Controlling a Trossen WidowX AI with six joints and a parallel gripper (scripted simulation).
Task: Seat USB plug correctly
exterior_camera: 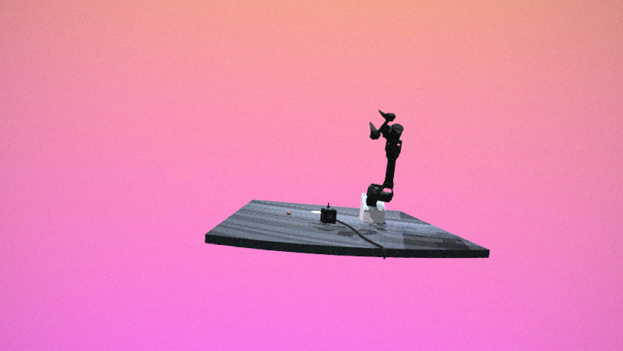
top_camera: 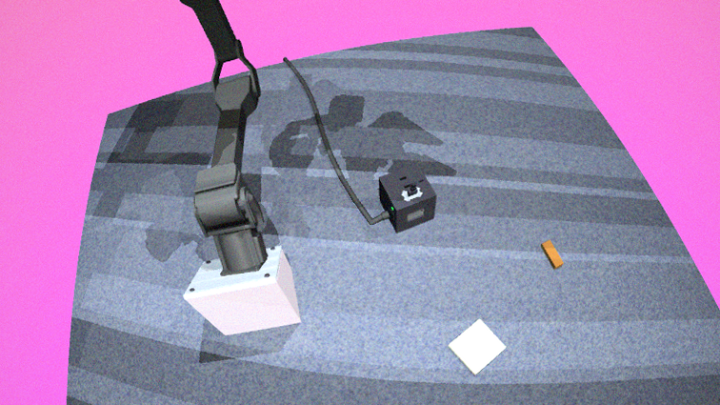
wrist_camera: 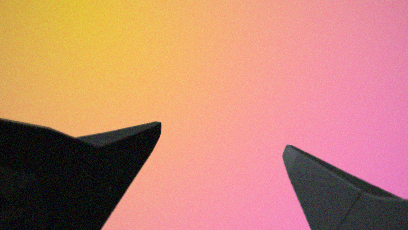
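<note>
Now: gripper tip 210 mm short of the USB plug, 110 mm to the left of it and 540 mm above it. Round my gripper tip: cream flat square (280 mm ahead, 380 mm to the right, 630 mm below).
</note>
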